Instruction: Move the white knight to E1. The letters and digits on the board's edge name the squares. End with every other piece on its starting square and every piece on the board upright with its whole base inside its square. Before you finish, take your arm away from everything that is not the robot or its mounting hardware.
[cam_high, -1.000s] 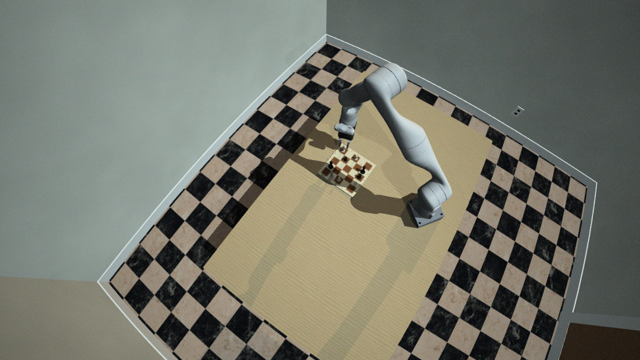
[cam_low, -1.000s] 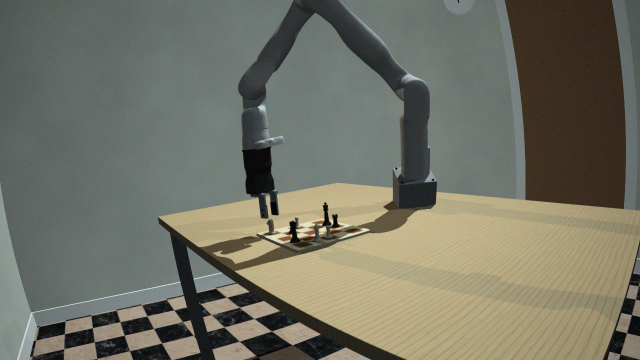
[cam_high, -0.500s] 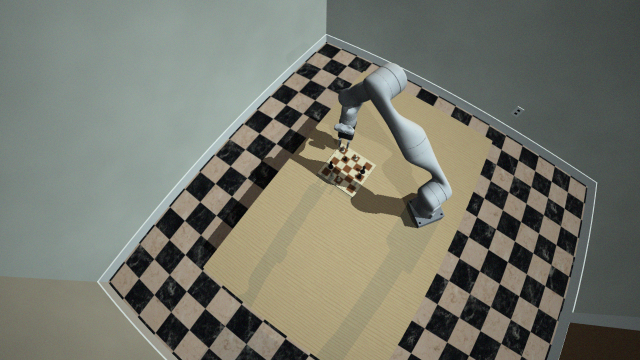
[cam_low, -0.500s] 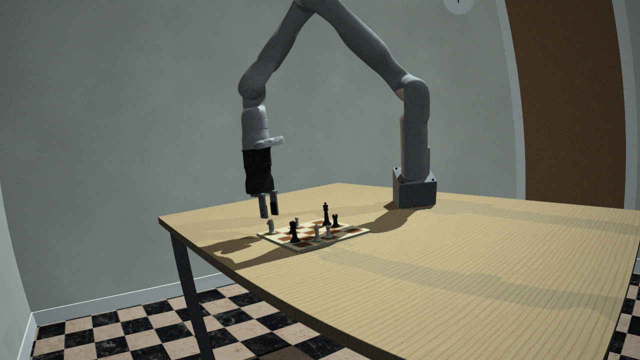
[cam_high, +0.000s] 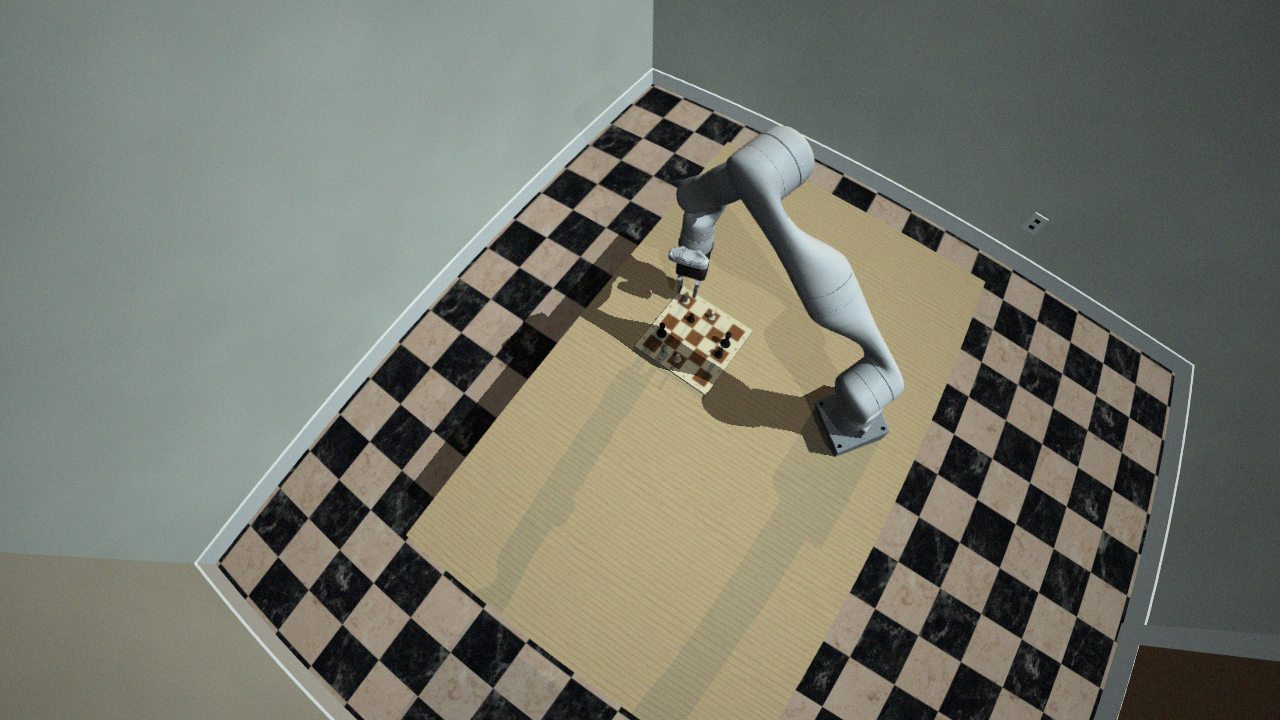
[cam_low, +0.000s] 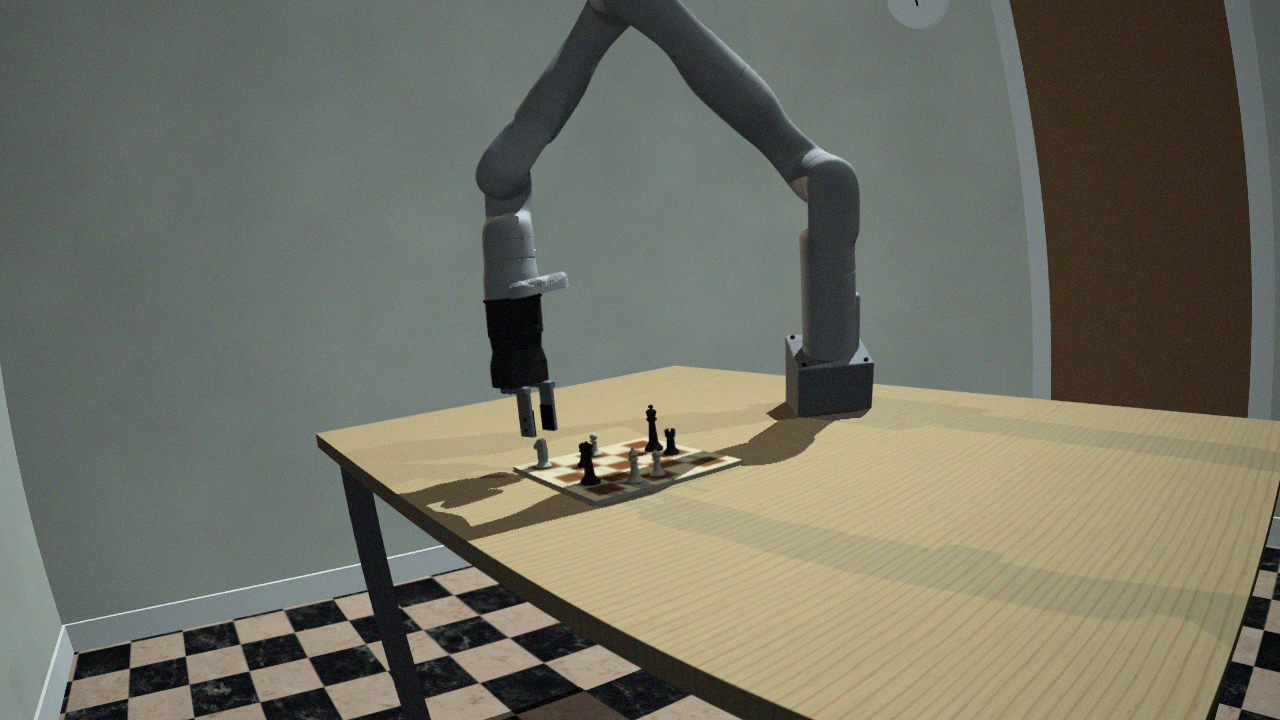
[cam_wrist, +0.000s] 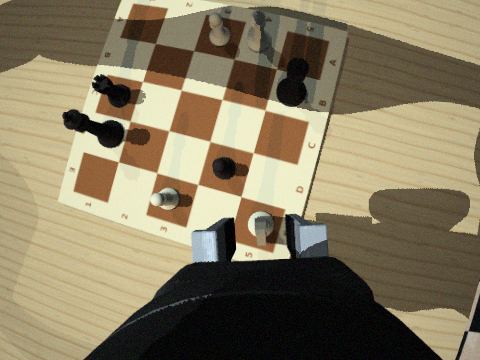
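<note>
The black pawn lies 50 mm below my hand, 50 mm behind it and 30 mm to the left of it. The rest, counted from my hand: black king (160 mm behind, 30 mm below, 20 mm to the left); then chessboard (90 mm behind, 70 mm below, 60 mm to the left).
</note>
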